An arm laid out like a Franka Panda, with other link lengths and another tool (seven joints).
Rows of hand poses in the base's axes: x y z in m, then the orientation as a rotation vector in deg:
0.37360, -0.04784, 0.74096, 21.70, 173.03, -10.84
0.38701, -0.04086, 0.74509, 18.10, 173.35, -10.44
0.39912, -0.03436, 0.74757, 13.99, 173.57, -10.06
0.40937, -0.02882, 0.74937, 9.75, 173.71, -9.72
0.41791, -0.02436, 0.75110, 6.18, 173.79, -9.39
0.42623, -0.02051, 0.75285, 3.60, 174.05, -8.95
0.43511, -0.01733, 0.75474, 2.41, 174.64, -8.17
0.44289, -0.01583, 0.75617, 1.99, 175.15, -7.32
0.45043, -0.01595, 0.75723, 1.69, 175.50, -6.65
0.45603, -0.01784, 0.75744, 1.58, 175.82, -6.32
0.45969, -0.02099, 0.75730, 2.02, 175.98, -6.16
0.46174, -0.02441, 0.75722, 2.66, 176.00, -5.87
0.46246, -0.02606, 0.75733, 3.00, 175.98, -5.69
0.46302, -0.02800, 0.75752, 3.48, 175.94, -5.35
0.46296, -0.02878, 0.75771, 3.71, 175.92, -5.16
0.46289, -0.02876, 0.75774, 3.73, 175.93, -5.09
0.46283, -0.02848, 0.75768, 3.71, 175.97, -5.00
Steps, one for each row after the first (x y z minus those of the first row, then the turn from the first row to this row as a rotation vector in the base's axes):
0.01341, 0.00698, 0.00413, 0.15, 0.01, 2.38
0.02552, 0.01348, 0.00661, 0.26, -0.02, 5.09
0.03577, 0.01902, 0.00841, 0.34, -0.03, 7.89
0.04431, 0.02348, 0.01014, 0.44, -0.01, 10.24
0.05263, 0.02733, 0.01189, 0.67, 0.22, 11.94
0.06151, 0.03051, 0.01378, 1.23, 0.74, 12.72
0.06929, 0.03201, 0.01521, 1.84, 1.15, 13.00
0.07683, 0.03189, 0.01627, 2.32, 1.42, 13.21
0.08243, 0.03000, 0.01648, 2.57, 1.70, 13.27
0.08609, 0.02685, 0.01634, 2.71, 1.83, 12.99
0.08814, 0.02343, 0.01626, 2.92, 1.80, 12.58
0.08886, 0.02178, 0.01637, 3.04, 1.75, 12.37
0.08942, 0.01984, 0.01656, 3.27, 1.66, 12.07
0.08936, 0.01906, 0.01675, 3.40, 1.62, 11.93
0.08929, 0.01908, 0.01678, 3.45, 1.62, 11.92
0.08923, 0.01936, 0.01672, 3.51, 1.65, 11.93

